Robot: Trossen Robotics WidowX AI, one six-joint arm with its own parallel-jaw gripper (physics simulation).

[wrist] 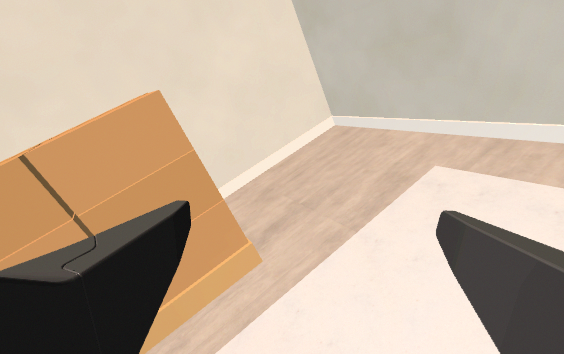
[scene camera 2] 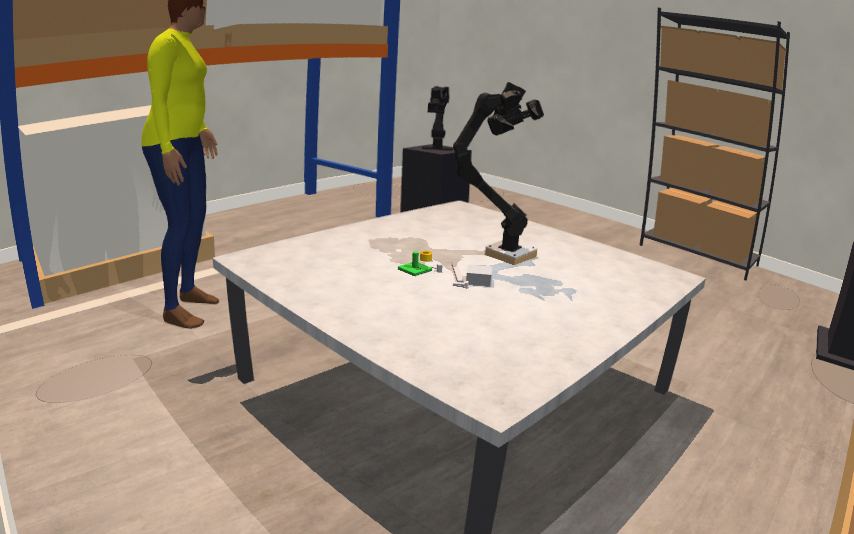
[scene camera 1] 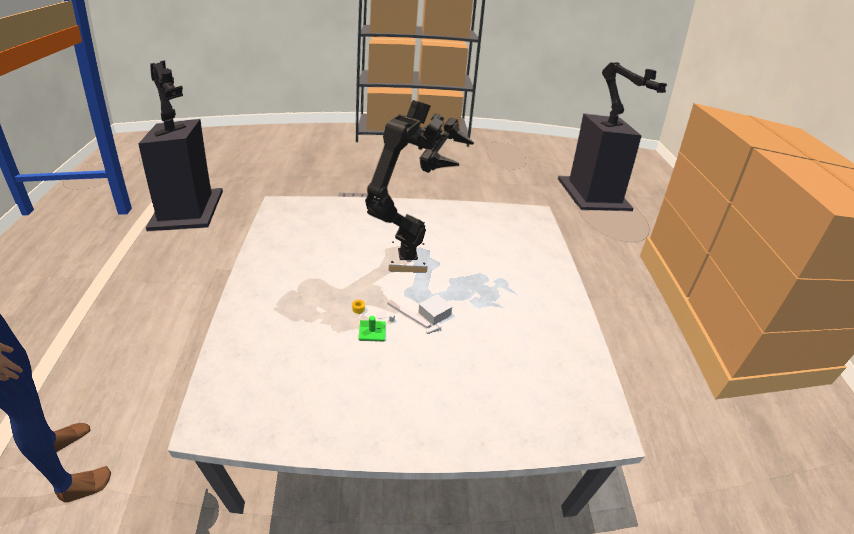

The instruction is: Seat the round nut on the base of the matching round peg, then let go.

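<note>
The orange round nut (scene camera 1: pixel 358 310) (scene camera 2: pixel 426 258) lies flat on the table, apart from the green base. In scene view 1 it is behind and slightly left of the peg. The green round peg (scene camera 1: pixel 372 324) (scene camera 2: pixel 415 258) stands upright on its square green base (scene camera 1: pixel 365 336) (scene camera 2: pixel 408 269); no nut is around it. My gripper (scene camera 1: pixel 464 153) (scene camera 2: pixel 519 119) (wrist: pixel 314 217) is wide open and empty, raised high above the table, to the right of the nut and peg in both scene views. The nut and peg do not show in the wrist view.
A grey block (scene camera 1: pixel 435 309) (scene camera 2: pixel 479 275), a thin pinkish rod (scene camera 1: pixel 408 314), a small grey piece (scene camera 1: pixel 391 318) (scene camera 2: pixel 439 268) and a small whitish piece (scene camera 1: pixel 433 329) (scene camera 2: pixel 461 284) lie right of the peg. Stacked cartons (scene camera 1: pixel 780 251) (wrist: pixel 125 145) stand beyond the table.
</note>
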